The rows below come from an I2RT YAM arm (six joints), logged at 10 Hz.
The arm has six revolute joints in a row. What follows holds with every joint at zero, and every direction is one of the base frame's. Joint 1 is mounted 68.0 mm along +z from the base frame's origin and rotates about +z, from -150.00 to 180.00 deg. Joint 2 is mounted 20.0 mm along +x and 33.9 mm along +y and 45.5 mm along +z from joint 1 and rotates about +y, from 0.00 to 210.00 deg. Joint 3 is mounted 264.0 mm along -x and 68.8 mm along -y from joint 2 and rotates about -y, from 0.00 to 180.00 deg. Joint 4 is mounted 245.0 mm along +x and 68.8 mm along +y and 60.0 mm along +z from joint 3 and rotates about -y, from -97.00 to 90.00 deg. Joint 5 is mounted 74.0 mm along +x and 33.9 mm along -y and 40.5 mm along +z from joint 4 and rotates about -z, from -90.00 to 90.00 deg. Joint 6 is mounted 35.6 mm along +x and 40.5 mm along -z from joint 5 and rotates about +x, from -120.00 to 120.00 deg. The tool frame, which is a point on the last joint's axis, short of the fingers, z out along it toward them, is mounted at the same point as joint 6; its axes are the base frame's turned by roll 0.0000, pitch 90.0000 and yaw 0.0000 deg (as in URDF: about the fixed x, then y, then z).
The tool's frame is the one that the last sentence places.
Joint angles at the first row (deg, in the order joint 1, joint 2, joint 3, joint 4, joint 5, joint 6):
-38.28, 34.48, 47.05, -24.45, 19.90, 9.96
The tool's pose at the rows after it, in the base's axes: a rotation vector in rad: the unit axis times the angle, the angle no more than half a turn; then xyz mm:
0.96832, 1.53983, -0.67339, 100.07, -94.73, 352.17
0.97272, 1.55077, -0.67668, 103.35, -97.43, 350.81
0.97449, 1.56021, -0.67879, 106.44, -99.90, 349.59
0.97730, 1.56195, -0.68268, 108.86, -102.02, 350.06
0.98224, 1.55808, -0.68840, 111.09, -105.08, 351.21
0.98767, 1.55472, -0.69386, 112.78, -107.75, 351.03
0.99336, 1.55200, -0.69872, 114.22, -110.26, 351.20
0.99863, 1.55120, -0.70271, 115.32, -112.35, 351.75
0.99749, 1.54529, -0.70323, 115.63, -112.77, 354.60
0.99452, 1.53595, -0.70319, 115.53, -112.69, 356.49
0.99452, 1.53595, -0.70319, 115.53, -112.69, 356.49
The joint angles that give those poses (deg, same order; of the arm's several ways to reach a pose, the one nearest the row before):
-38.28, 35.31, 47.05, -23.83, 20.31, 9.56
-38.28, 36.32, 47.07, -23.51, 20.47, 9.50
-38.28, 37.23, 47.07, -23.09, 20.51, 9.39
-38.30, 38.06, 47.33, -22.68, 20.71, 9.34
-38.68, 39.00, 47.68, -22.00, 20.75, 9.30
-39.04, 39.68, 47.70, -21.30, 20.80, 9.28
-39.42, 40.34, 47.83, -20.78, 20.82, 9.28
-39.74, 40.93, 48.10, -20.53, 20.82, 9.28
-39.79, 41.21, 48.69, -20.51, 20.82, 9.28
-39.79, 41.21, 48.90, -20.19, 20.82, 9.28
-39.79, 41.21, 48.90, -20.19, 20.82, 9.28

